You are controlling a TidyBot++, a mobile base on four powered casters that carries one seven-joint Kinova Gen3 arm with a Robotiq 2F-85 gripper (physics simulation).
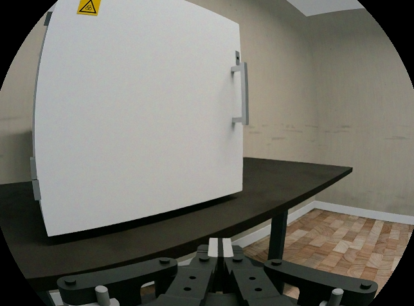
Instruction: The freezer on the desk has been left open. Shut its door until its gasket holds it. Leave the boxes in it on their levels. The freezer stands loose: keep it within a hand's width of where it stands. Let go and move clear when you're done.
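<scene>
The white freezer (pixel 140 115) stands upright on the dark desk (pixel 295 175). Its door faces me as a flat white panel, with hinge pieces (pixel 34 178) along the left edge. I see no gap at the door's right edge, but the gasket is hidden. A grey handle (pixel 245 93) stands upright at the right side of the door. The boxes inside are hidden behind the door. My gripper (pixel 219 251) is shut and empty. It is in front of the freezer, apart from the door and the handle.
A yellow warning sticker (pixel 89 6) is at the door's upper left. The desk's front edge runs below the freezer, and a dark desk leg (pixel 278 235) stands at the right. Beige walls (pixel 360 115) and a wood-patterned floor (pixel 340 245) lie behind and to the right.
</scene>
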